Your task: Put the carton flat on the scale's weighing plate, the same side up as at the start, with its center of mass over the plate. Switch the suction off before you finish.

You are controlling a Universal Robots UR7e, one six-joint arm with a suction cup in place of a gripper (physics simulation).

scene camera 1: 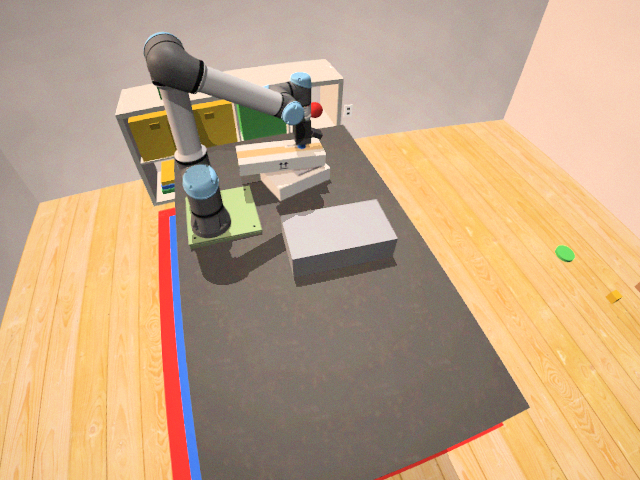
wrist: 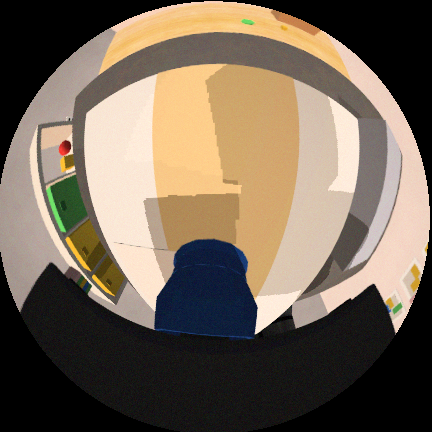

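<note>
The carton, white with a tan tape stripe along its top and two arrows on its side, lies level over the scale. The scale is a low, pale block turned at an angle beneath it. A small part of the grey weighing plate shows below the carton's lower edge; the rest is hidden. I cannot tell whether the carton touches the plate. My blue suction cup is on the carton's top, toward its right end in the scene view, and holds it. The scale does not show in the wrist view.
A large grey box stands on the dark table, nearer the scene camera than the scale. The arm's green base plate lies left of it. A shelf unit stands behind the table.
</note>
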